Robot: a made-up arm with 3 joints.
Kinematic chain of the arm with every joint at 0, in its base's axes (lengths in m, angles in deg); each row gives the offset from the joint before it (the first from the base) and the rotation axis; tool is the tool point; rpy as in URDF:
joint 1: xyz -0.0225 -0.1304 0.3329 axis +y
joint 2: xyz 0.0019 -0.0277 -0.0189 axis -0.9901 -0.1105 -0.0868
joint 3: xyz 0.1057 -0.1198 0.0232 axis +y
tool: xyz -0.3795 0.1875 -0.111 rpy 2.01 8 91.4
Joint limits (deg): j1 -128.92..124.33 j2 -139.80..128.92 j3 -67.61..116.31
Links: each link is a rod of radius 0.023 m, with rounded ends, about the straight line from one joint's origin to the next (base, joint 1, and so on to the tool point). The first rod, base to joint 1, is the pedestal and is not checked.
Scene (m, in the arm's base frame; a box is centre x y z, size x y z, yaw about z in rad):
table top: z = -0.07
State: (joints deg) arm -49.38 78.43 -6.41
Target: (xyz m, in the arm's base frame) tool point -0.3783 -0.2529 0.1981
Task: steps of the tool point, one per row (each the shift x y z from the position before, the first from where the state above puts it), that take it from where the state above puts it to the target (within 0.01 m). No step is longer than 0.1 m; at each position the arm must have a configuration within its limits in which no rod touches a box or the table.
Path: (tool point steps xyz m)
1: -0.0414 -0.0251 0.0146
2: -0.0320 -0.0198 0.0147
3: -0.0272 -0.0132 0.0116
4: -0.0269 -0.0060 0.0080
5: -0.0306 0.0018 0.0067
6: -0.0362 0.0095 0.0092
7: -0.0412 0.0171 0.0161
8: -0.0437 0.0239 0.0266
9: -0.0417 0.0300 0.0390

